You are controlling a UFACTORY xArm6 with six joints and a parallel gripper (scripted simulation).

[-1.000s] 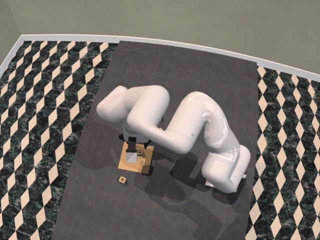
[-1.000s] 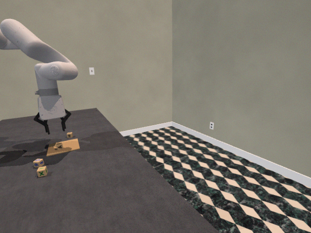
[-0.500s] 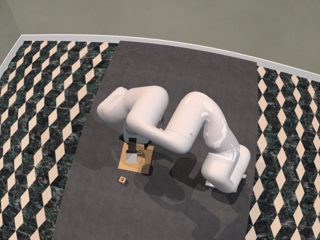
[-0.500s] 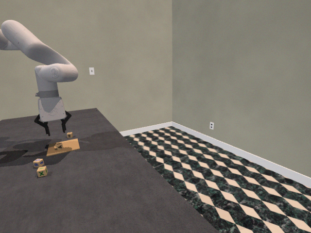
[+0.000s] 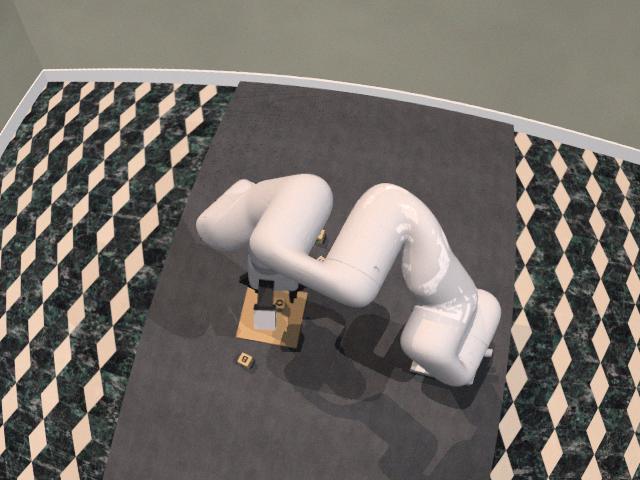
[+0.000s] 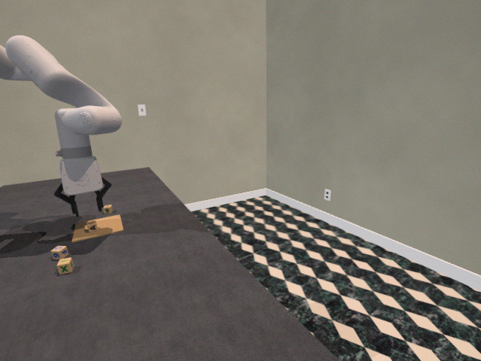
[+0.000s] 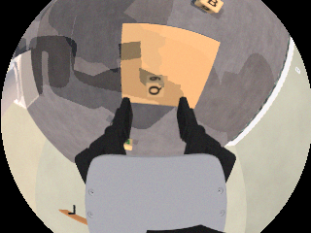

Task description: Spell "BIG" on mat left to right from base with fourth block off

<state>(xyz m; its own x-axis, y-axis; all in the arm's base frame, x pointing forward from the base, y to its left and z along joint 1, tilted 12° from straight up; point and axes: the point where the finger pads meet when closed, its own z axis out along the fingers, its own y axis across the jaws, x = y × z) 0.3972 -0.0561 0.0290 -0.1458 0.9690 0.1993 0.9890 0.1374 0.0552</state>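
The tan mat is 20 mm ahead of my hand, 20 mm to the left of it and 80 mm below it. Round my hand: B block (50 mm ahead, 150 mm to the left, 70 mm below); G block (70 mm behind, 120 mm to the right, 70 mm below).
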